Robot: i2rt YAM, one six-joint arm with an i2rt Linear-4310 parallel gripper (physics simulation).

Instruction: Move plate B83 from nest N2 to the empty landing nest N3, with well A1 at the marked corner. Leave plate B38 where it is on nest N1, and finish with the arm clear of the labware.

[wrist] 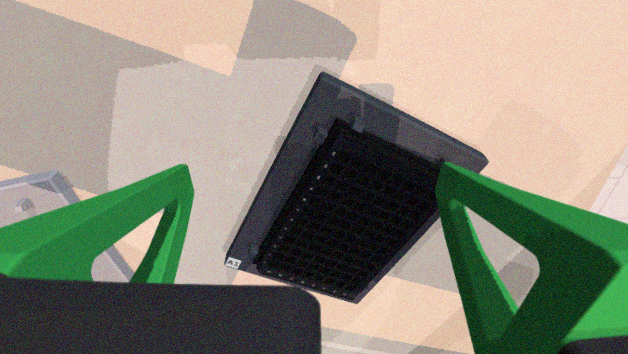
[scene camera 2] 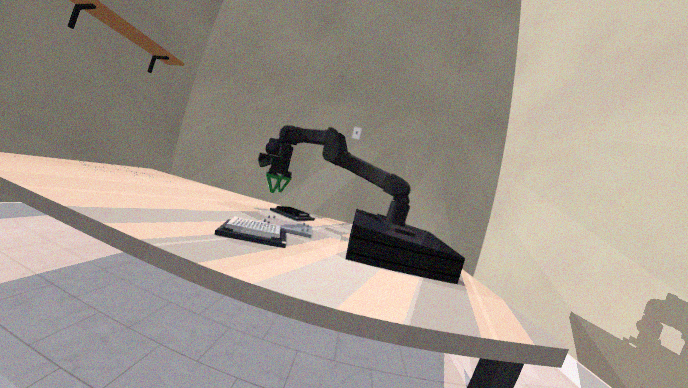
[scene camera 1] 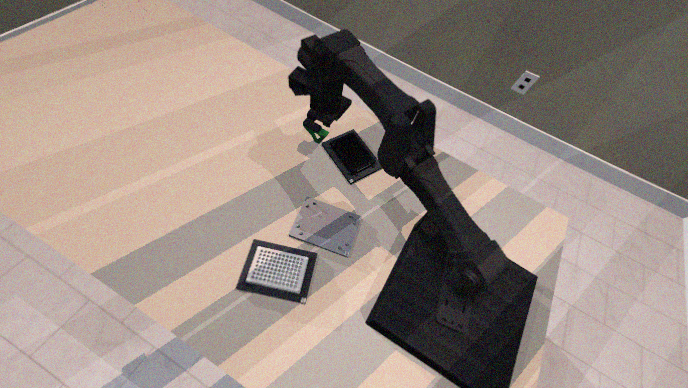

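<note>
My gripper (scene camera 1: 316,134) (scene camera 2: 277,191) (wrist: 314,177) is open and empty, above the black well plate (scene camera 1: 354,152) (scene camera 2: 293,212) (wrist: 350,215). That plate lies in a dark nest (scene camera 1: 336,159) (wrist: 295,160) at the back, turned at an angle between the fingers in the wrist view. The nest's A1 mark (wrist: 233,262) is at its lower left corner there. A white well plate (scene camera 1: 277,270) (scene camera 2: 252,226) lies in another dark nest (scene camera 1: 272,291) (scene camera 2: 250,239). The empty grey nest (scene camera 1: 320,225) (scene camera 2: 298,230) (wrist: 40,187), with small pegs, lies between them. Plate and nest names cannot be read.
The arm's black base (scene camera 1: 415,310) (scene camera 2: 405,255) stands to the right of the nests. The arm arches over the table beside the black plate's nest. The table's edge (scene camera 2: 300,310) runs along the front in scene camera 2. A wall shelf (scene camera 2: 130,32) is high at upper left.
</note>
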